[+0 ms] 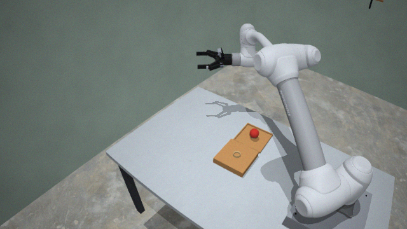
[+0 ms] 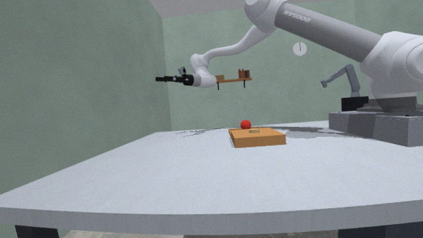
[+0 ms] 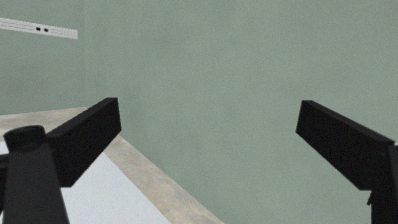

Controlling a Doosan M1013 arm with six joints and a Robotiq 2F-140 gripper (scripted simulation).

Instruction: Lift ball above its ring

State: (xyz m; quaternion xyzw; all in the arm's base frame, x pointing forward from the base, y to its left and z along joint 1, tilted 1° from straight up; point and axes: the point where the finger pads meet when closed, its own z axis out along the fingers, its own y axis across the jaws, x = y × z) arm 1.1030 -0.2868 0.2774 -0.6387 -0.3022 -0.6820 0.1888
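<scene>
Right now my hand is 49 cm past the red ball, 8 cm to the right of it and 32 cm above it. The rest, counted from my hand: board (49 cm behind, 29 cm to the left, 33 cm below).
</scene>
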